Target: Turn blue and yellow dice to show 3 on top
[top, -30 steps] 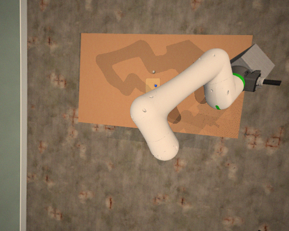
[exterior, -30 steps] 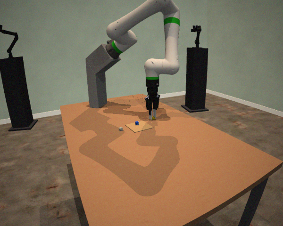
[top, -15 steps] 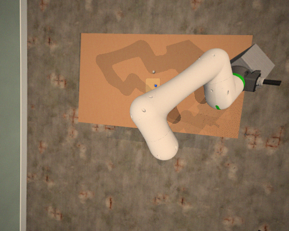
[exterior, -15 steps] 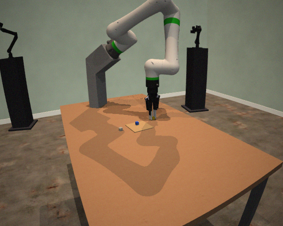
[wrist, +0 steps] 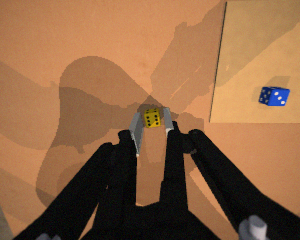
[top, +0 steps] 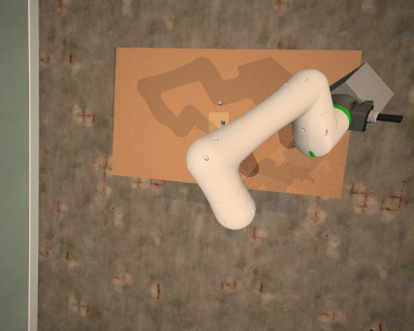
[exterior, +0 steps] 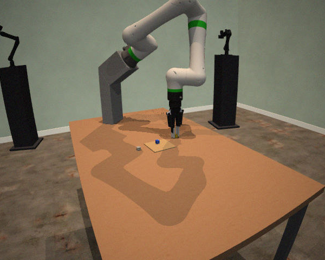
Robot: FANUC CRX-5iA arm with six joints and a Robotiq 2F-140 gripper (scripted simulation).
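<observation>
Now: hand 30 mm above the yellow die. Also, from my hand: blue die 130 mm to the right, 80 mm ahead, 20 mm below; then white die 250 mm to the right, 140 mm ahead, 30 mm below; then tan mat 120 mm to the right, 110 mm ahead, 30 mm below.
</observation>
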